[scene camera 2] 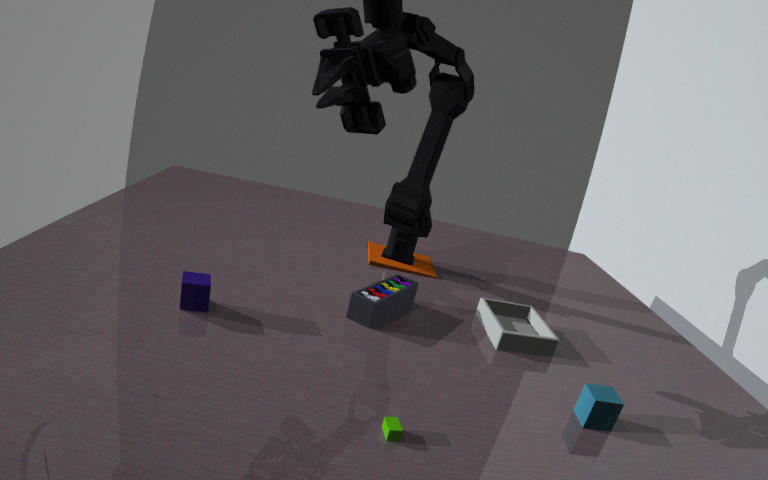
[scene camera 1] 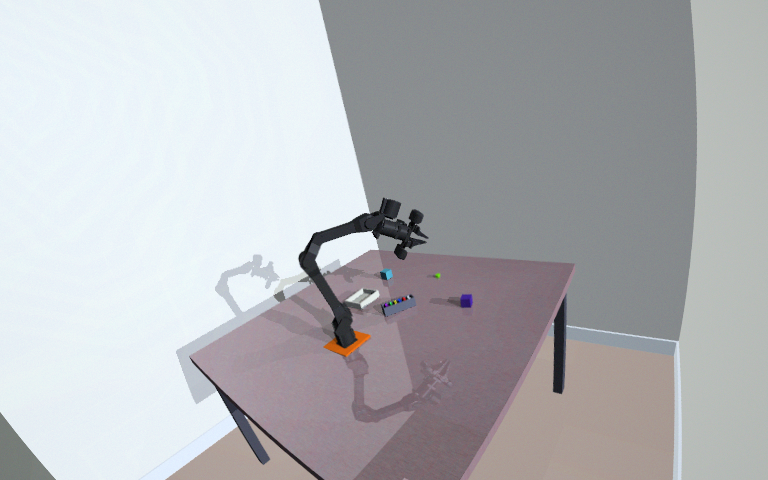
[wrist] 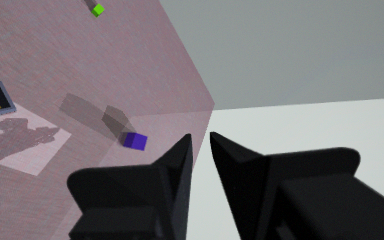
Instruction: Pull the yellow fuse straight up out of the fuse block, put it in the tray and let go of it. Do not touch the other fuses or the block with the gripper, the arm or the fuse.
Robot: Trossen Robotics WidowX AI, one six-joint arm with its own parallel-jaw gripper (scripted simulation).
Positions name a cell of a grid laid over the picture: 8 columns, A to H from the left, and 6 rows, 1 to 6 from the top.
Labels:
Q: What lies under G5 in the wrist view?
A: My gripper.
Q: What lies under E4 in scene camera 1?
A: My gripper.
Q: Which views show my gripper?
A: Scene camera 2, scene camera 1 and the wrist view: all of them.

